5 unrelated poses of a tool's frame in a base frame.
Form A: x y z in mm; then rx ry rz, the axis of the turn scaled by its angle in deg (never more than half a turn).
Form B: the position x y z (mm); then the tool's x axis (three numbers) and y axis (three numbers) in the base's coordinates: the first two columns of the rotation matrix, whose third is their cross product. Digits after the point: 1 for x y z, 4 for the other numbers.
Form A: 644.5 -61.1 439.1 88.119 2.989 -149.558
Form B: 644.5 -61.1 439.1 -0.4802 -0.0784 -0.8737 0.1133 -0.9932 0.0269
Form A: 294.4 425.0 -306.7 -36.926 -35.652 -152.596
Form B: 294.4 425.0 -306.7 -0.8432 -0.2098 0.4950 0.4074 -0.8501 0.3337
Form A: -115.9 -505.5 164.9 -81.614 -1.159 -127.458
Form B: -115.9 -505.5 164.9 -0.3316 -0.3960 0.8563 0.4115 -0.8775 -0.2464
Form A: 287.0 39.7 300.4 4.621 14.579 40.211
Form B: 287.0 39.7 300.4 0.7342 0.6475 -0.2042 -0.6279 0.7620 0.1585
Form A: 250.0 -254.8 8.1 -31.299 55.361 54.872
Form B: 250.0 -254.8 8.1 0.2289 0.4298 -0.8734 -0.8696 0.4936 0.0149
